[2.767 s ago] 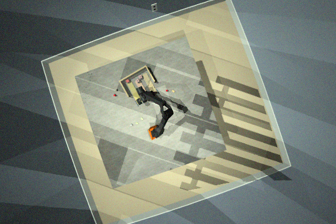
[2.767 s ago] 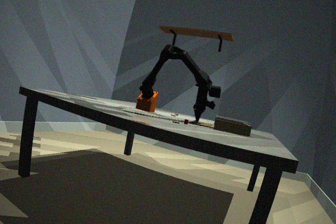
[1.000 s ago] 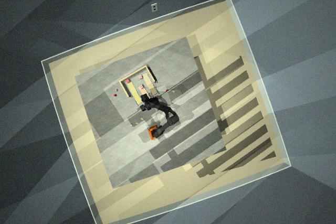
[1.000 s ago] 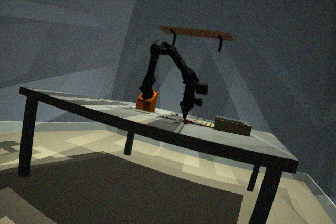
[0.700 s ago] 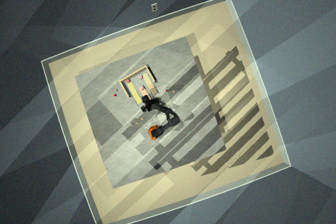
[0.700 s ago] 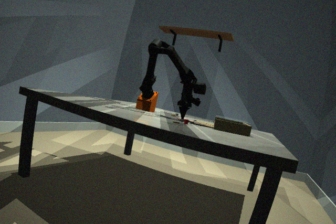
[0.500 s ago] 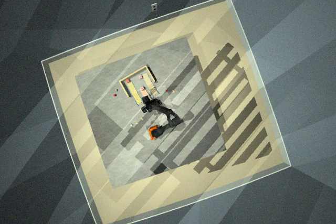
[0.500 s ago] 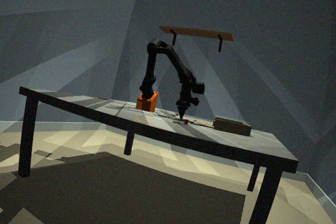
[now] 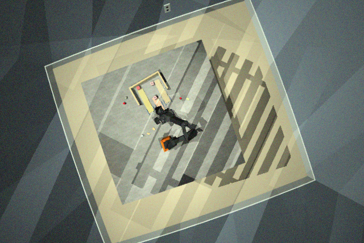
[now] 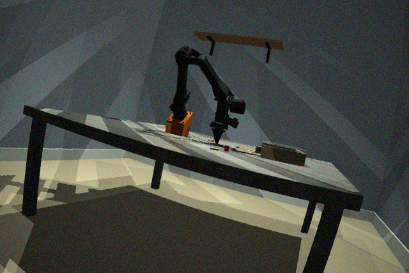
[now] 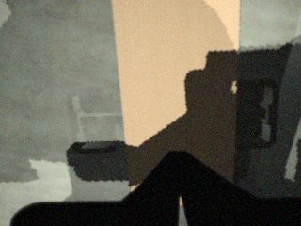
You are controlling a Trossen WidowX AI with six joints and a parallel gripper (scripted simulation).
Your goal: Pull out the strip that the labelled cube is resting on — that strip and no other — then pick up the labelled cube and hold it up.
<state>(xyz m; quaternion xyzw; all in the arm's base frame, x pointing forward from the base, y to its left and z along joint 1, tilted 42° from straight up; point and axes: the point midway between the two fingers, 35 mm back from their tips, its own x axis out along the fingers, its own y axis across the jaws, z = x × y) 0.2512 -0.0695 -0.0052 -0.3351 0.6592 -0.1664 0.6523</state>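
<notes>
The peach strip lies 90 mm ahead of my gripper tip and 20 mm to the left of it.
</notes>
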